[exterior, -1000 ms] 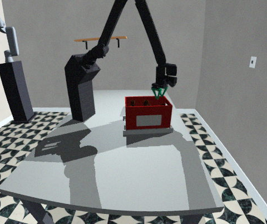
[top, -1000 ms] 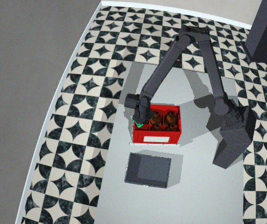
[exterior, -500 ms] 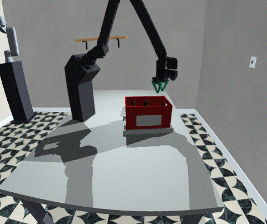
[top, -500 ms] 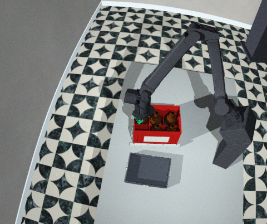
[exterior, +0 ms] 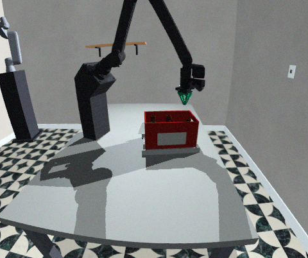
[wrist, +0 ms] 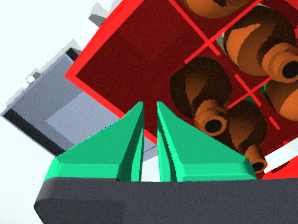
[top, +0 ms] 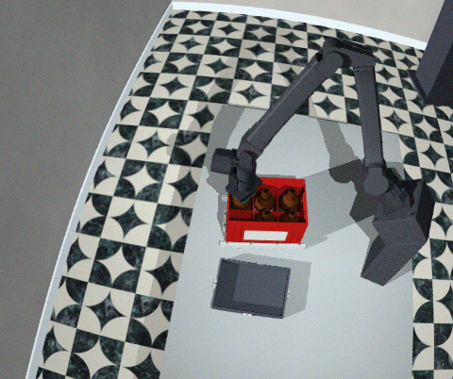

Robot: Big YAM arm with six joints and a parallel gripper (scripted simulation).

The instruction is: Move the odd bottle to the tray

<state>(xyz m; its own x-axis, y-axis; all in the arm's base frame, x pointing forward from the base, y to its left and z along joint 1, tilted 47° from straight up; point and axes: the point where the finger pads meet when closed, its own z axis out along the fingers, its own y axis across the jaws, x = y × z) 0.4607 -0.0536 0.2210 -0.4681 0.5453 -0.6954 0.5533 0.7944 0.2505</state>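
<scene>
My hand is 150 mm above the glass bottle, 90 mm past it and 80 mm to the left of it. From my hand the other things lie so: crate (150 mm below, 90 mm behind, 40 mm to the right); dark grey tray (230 mm to the left, 220 mm below, 30 mm behind).
</scene>
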